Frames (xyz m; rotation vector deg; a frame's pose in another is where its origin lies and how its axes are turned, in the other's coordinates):
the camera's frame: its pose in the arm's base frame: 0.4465 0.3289 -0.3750 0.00 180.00 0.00
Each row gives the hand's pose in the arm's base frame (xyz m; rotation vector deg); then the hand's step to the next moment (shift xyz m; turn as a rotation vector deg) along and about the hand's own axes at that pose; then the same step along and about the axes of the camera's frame.
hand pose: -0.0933 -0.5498 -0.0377 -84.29 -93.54 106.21
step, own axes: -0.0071 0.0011 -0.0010 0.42 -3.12 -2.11
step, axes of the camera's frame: -0.0044 -0.0050 -0.0027 -0.24 2.58 -2.77
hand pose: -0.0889 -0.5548 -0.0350 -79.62 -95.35 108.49
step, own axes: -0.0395 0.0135 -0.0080 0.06 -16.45 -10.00
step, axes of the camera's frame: -0.0313 -0.0276 -0.0079 -1.50 11.34 -15.48
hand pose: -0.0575 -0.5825 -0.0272 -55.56 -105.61 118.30
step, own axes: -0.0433 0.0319 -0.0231 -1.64 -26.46 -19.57
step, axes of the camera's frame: -0.0551 -0.0118 0.0159 -5.80 20.08 -25.47
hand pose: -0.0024 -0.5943 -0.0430 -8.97 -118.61 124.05
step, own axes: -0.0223 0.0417 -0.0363 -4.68 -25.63 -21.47
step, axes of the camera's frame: -0.0270 0.0301 0.0438 -9.10 21.39 -24.48
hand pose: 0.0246 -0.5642 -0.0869 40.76 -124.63 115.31
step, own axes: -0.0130 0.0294 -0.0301 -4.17 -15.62 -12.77
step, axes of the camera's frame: 0.0073 0.0331 0.0281 -6.79 13.09 -14.39
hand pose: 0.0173 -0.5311 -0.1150 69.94 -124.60 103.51
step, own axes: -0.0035 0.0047 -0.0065 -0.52 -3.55 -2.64
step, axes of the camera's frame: 0.0031 0.0074 0.0035 -1.36 2.53 -3.41
